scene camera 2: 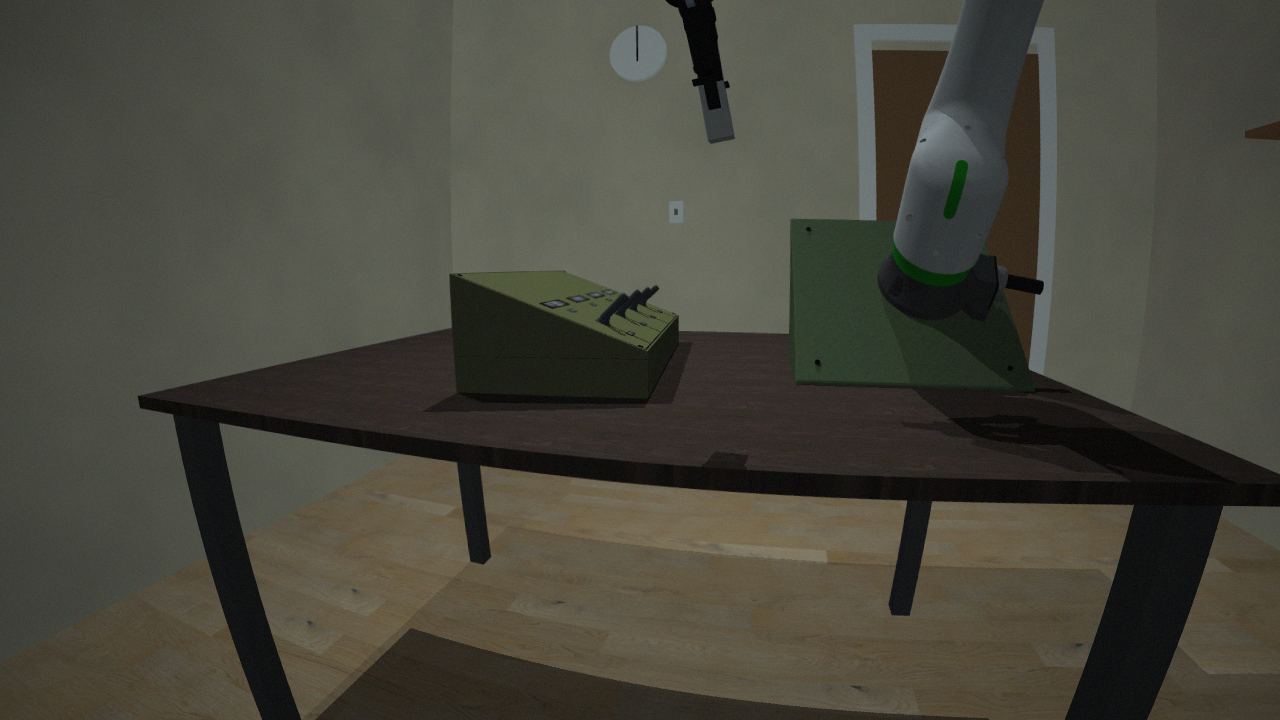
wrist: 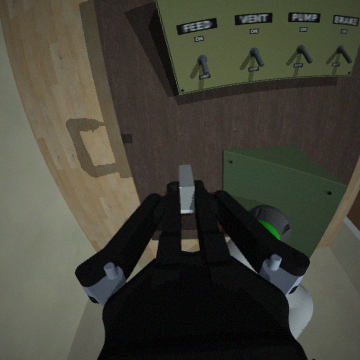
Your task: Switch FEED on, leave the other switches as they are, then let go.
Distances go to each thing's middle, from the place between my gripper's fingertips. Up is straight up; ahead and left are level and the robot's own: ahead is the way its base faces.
Now: the olive switch box [scene camera 2: 542,333] 28 cm ahead of my hand, 23 cm below it and 19 cm to the right of it.
